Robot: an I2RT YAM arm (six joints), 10 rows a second.
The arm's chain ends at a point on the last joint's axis. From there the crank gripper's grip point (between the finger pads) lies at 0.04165 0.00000 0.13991 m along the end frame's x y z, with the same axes.
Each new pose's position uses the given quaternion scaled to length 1; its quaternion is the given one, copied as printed.
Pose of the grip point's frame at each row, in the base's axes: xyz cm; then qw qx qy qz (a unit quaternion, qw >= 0):
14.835 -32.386 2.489 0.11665 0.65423 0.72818 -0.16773
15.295 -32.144 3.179 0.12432 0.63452 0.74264 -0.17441
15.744 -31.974 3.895 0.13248 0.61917 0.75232 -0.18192
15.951 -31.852 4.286 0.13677 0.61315 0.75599 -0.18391
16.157 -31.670 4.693 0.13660 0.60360 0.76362 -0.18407
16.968 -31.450 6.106 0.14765 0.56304 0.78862 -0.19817
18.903 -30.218 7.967 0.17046 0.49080 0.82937 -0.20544
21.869 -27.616 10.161 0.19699 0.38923 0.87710 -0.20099
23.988 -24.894 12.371 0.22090 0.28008 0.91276 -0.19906
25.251 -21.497 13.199 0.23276 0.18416 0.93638 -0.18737
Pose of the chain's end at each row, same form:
16.015 -30.638 16.934 0.11665 0.65423 0.72818 -0.16773
16.491 -30.057 17.577 0.12432 0.63452 0.74264 -0.17441
16.932 -29.529 18.237 0.13248 0.61917 0.75232 -0.18192
17.091 -29.267 18.608 0.13677 0.61315 0.75599 -0.18391
17.322 -29.060 19.008 0.13660 0.60360 0.76362 -0.18407
18.175 -28.206 20.287 0.14765 0.56304 0.78862 -0.19817
19.685 -26.208 21.982 0.17046 0.49080 0.82937 -0.20544
21.803 -23.052 24.027 0.19699 0.38923 0.87710 -0.20099
23.011 -19.842 26.032 0.22090 0.28008 0.91276 -0.19906
23.549 -16.461 26.795 0.23276 0.18416 0.93638 -0.18737

